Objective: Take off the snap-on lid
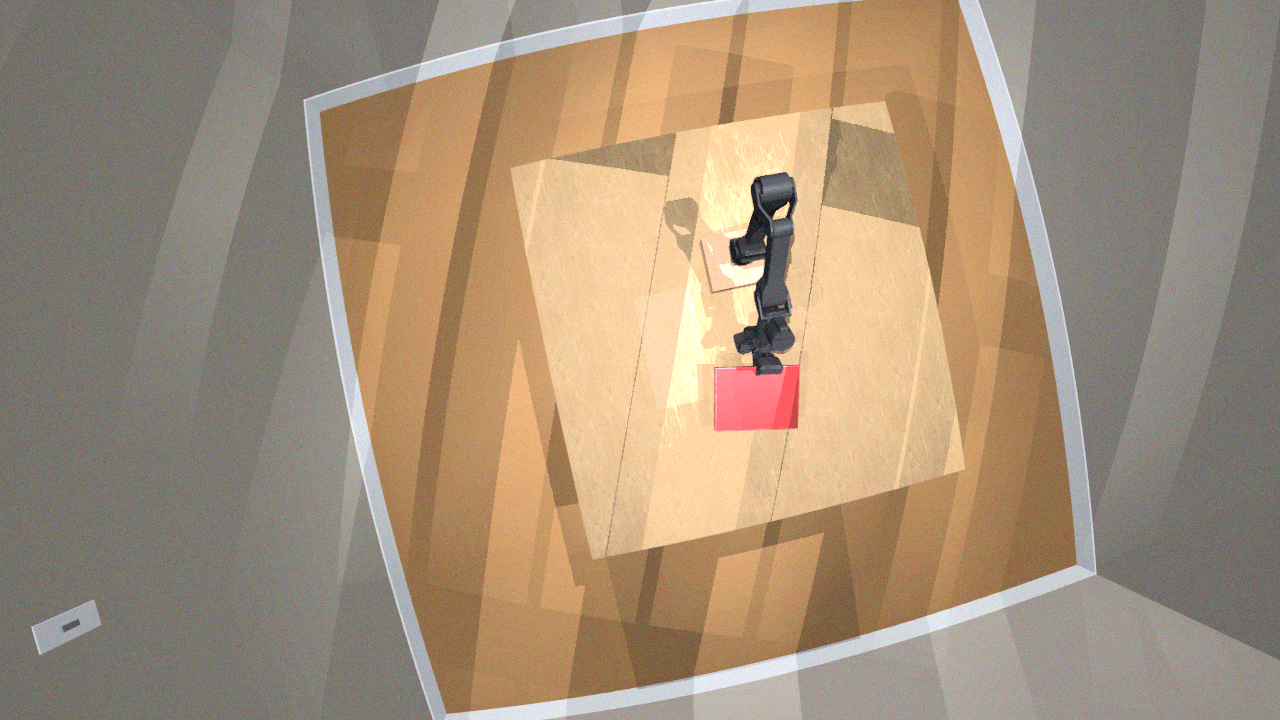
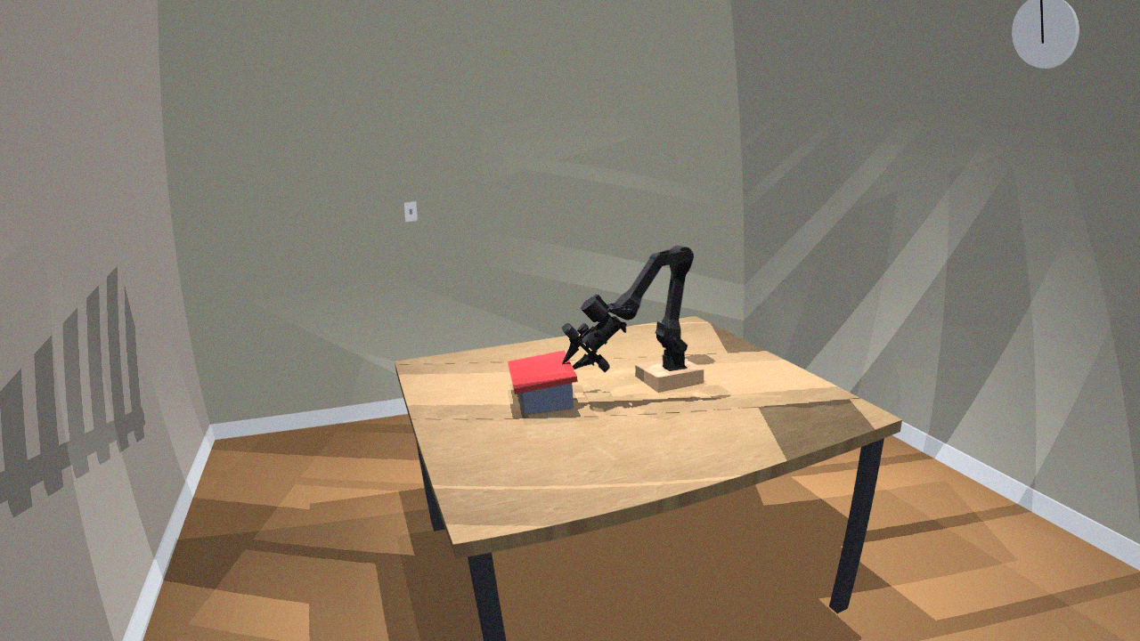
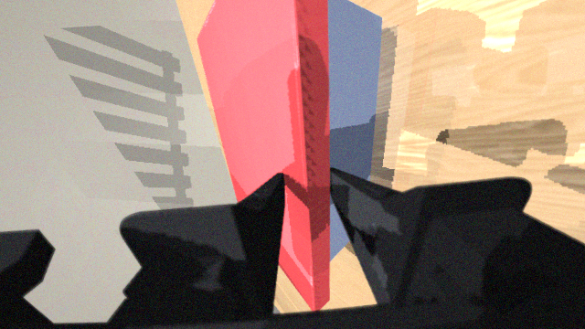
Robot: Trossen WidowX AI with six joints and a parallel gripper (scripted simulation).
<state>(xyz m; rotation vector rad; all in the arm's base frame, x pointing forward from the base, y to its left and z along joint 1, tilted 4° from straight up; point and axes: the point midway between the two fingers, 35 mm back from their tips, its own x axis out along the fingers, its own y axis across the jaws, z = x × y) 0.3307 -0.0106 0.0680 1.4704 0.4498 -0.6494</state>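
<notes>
Right now the red lid is 80 mm ahead of my gripper tip and 10 mm to the right of it. Also, from my gripper tip: blue storage box (70 mm ahead, 50 mm below, 10 mm to the right).
</notes>
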